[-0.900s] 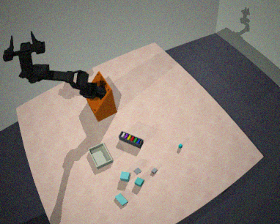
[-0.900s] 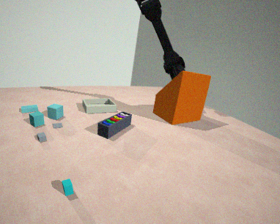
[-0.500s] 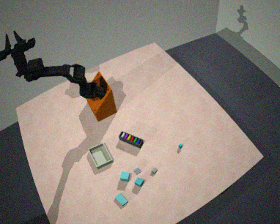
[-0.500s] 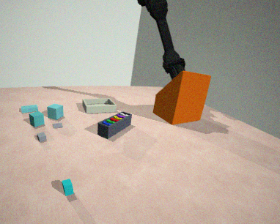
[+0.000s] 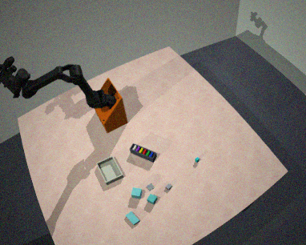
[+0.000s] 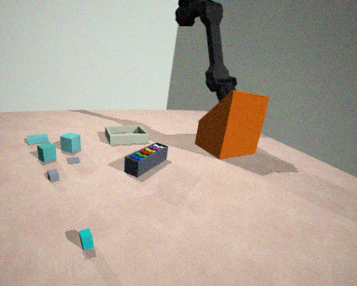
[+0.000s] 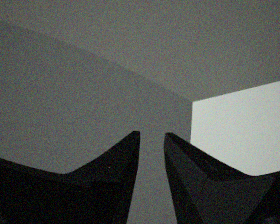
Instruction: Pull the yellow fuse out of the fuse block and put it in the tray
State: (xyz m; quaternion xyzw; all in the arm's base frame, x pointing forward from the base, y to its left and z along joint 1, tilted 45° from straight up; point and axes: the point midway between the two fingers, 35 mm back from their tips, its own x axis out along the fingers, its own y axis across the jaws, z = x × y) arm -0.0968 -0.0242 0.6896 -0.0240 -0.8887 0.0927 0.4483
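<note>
Right now my gripper tip is 340 mm short of the yellow fuse, 560 mm to the right of it and 660 mm above it. Also, from my gripper tip: grey tray: 370 mm ahead, 360 mm to the left, 680 mm below.
</note>
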